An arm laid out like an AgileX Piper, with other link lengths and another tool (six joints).
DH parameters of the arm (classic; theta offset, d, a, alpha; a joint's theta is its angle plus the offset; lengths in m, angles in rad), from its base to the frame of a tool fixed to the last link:
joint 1: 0 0.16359 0 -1.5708
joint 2: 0.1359 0 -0.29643 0
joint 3: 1.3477 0 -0.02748 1.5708
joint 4: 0 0.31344 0 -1.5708
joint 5: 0 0 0 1.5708
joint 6: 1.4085 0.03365 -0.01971 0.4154
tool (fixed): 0 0.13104 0 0
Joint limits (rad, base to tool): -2.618..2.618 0..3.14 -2.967..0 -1.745..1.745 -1.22..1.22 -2.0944..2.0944
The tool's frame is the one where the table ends.
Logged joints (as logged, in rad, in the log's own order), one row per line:
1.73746, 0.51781, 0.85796, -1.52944, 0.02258, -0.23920
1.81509, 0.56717, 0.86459, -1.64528, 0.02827, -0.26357
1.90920, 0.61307, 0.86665, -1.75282, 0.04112, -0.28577
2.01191, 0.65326, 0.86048, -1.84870, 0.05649, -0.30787
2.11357, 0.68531, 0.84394, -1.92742, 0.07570, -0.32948
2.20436, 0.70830, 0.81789, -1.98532, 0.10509, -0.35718
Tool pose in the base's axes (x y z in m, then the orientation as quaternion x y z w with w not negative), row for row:
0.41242, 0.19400, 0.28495, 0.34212, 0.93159, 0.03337, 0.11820
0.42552, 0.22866, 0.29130, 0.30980, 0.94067, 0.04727, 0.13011
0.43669, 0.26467, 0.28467, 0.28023, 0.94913, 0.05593, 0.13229
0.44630, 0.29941, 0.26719, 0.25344, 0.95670, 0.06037, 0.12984
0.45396, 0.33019, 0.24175, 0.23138, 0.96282, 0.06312, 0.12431
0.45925, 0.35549, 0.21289, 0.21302, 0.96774, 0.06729, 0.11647
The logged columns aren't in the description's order. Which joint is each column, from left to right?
Columns, left to right: joint 2, joint 1, joint 5, joint 3, joint 4, joint 6.
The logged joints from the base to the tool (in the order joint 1, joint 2, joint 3, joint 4, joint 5, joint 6), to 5 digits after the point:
0.51781, 1.73746, -1.52944, 0.02258, 0.85796, -0.23920
0.56717, 1.81509, -1.64528, 0.02827, 0.86459, -0.26357
0.61307, 1.90920, -1.75282, 0.04112, 0.86665, -0.28577
0.65326, 2.01191, -1.84870, 0.05649, 0.86048, -0.30787
0.68531, 2.11357, -1.92742, 0.07570, 0.84394, -0.32948
0.70830, 2.20436, -1.98532, 0.10509, 0.81789, -0.35718

